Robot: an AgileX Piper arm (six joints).
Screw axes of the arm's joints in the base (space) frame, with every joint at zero. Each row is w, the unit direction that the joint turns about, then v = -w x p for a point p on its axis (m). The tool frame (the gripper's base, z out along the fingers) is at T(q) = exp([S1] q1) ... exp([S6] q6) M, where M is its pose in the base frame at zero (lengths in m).
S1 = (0, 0, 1, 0.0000, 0.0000, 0.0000)
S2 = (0, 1, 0, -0.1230, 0.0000, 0.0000)
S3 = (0, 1, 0, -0.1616, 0.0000, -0.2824)
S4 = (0.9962, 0, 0.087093, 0.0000, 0.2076, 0.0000)
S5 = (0, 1, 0, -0.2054, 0.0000, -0.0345)
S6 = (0.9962, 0, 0.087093, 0.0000, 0.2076, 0.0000)
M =
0.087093 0 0.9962 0.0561
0 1 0 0.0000
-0.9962 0 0.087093 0.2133
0 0 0 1
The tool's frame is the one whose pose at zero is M.
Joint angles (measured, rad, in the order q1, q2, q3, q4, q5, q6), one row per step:
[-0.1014 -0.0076 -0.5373 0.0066 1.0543 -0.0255]
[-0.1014 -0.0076 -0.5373 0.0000 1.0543 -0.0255]
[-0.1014 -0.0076 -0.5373 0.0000 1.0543 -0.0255]
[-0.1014 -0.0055 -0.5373 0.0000 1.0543 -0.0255]
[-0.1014 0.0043 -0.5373 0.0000 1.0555 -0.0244]
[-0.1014 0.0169 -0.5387 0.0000 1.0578 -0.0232]
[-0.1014 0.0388 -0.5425 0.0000 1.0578 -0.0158]
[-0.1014 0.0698 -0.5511 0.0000 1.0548 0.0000]
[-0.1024 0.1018 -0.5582 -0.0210 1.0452 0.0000]
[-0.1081 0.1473 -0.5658 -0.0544 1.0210 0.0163]
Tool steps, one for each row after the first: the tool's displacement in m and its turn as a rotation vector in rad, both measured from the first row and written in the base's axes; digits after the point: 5 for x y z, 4 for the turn. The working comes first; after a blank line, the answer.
Tool pose at each row, in the base's axes (x y z in m, rotation vector in rad; the steps are taken from these numbers as rounded here):
[-0.01033 0.00158 0.28812 0.0752 1.9923 -0.0740]
[-0.01039 0.00106 0.28812 0.0757 1.9925 -0.0818]
[-0.01039 0.00106 0.28812 0.0757 1.9925 -0.0818]
[-0.01004 0.00102 0.28814 0.0757 1.9946 -0.0817]
[-0.00848 0.00086 0.28813 0.0773 2.0055 -0.0805]
[-0.00667 0.00068 0.28842 0.0790 2.0189 -0.0790]
[-0.00350 0.00036 0.28959 0.0872 2.0366 -0.0735]
[0.00083 -0.00008 0.29227 0.1043 2.0550 -0.0628]
[0.00573 -0.00225 0.29494 0.1063 2.0707 -0.0881]
[0.01356 -0.00571 0.29866 0.1283 2.0832 -0.1215]

[-0.00006 -0.00052 0.00000 -0.0053 0.0006 -0.0039]
[-0.00006 -0.00052 0.00000 -0.0053 0.0006 -0.0039]
[0.00029 -0.00056 0.00002 -0.0051 0.0027 -0.0039]
[0.00185 -0.00072 0.00001 -0.0030 0.0135 -0.0044]
[0.00366 -0.00090 0.00030 -0.0005 0.0268 -0.0048]
[0.00683 -0.00122 0.00147 0.0079 0.0442 -0.0079]
[0.01116 -0.00166 0.00415 0.0239 0.0620 -0.0149]
[0.01606 -0.00383 0.00682 0.0079 0.0789 -0.0276]
[0.02389 -0.00729 0.01054 -0.0048 0.0933 -0.0578]

